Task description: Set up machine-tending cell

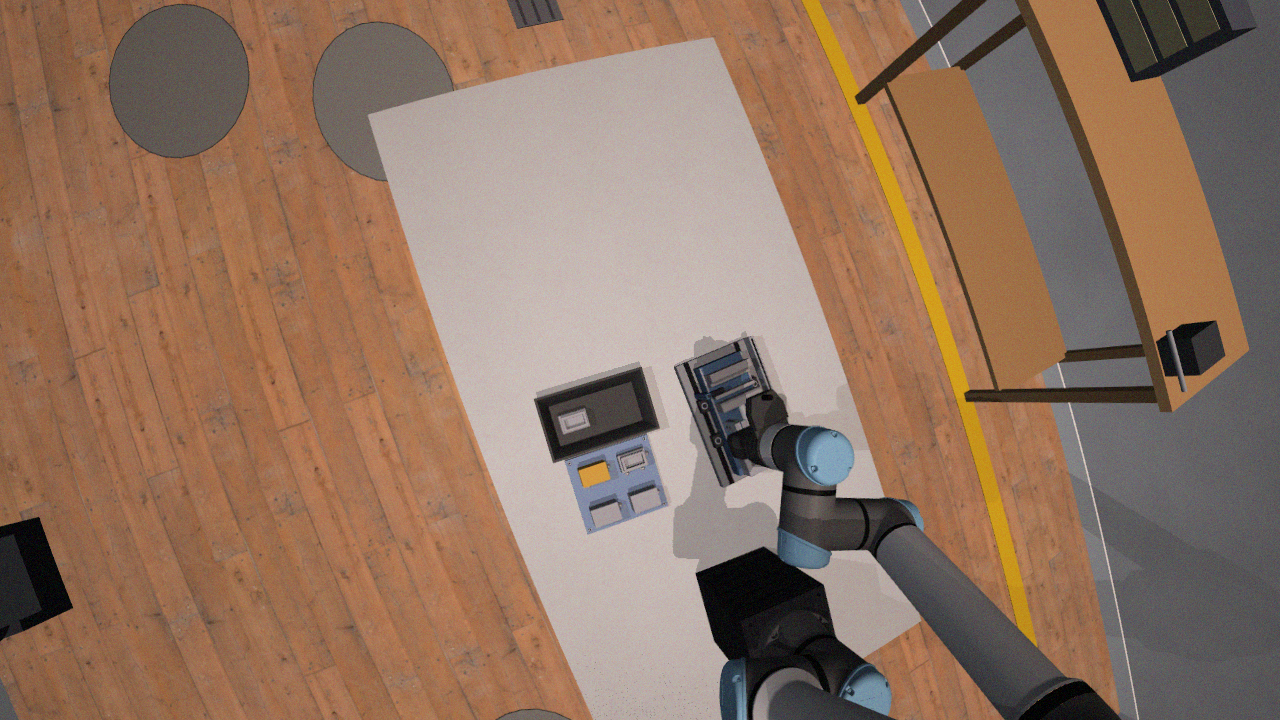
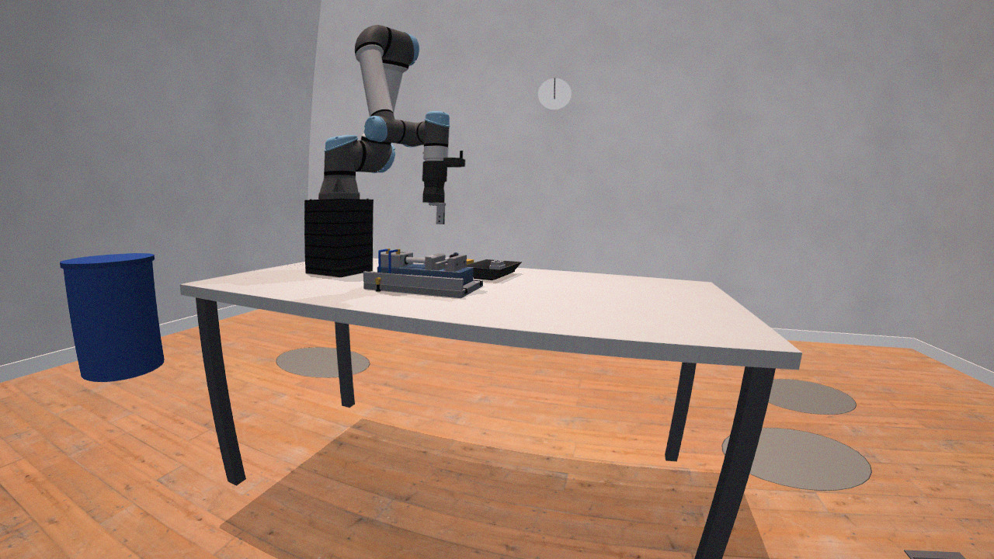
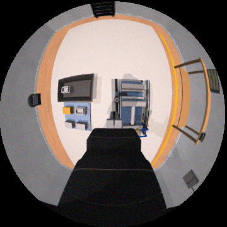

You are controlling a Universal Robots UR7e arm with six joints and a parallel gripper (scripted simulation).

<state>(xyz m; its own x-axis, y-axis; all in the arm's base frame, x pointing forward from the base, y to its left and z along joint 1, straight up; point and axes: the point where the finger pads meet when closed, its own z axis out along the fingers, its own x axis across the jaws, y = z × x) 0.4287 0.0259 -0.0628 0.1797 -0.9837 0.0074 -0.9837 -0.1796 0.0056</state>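
Right now the brass blank is 260 mm to the left of my hand, 170 mm below it and 60 mm behind it. From my hand the other things lie so: vise 160 mm below, 80 mm to the right.
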